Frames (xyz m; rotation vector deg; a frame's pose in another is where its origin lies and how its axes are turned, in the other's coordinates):
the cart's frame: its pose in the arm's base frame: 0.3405 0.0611 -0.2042 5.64 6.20 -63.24
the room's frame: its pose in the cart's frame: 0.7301 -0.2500 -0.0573 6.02 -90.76 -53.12
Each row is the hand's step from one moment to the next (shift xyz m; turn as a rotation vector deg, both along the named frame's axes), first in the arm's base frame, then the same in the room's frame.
Working: the arm's base frame: its pose in the room's frame: 0.4671 -0.2606 0.7189 46.66 82.94 103.37

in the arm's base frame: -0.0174 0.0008 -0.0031 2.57 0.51 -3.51
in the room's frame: 0.0074 -0.0160 -0.0008 -4.38 0.06 -0.01
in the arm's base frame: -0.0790 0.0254 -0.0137 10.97 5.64 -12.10
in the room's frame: 0.0314 -0.0760 0.0178 -16.78 1.32 3.89
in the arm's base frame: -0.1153 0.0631 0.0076 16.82 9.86 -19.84
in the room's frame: 0.0650 -0.0995 0.0567 -26.92 1.12 6.92
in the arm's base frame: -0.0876 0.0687 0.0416 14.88 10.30 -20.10
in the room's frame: 0.0758 -0.0588 0.0701 -26.06 -0.68 7.19
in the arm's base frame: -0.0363 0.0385 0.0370 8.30 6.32 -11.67
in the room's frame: 0.0462 -0.0149 0.0426 -14.98 -0.72 4.49
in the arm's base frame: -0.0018 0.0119 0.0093 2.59 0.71 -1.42
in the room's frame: 0.0071 0.0019 0.0133 -2.73 1.21 0.58
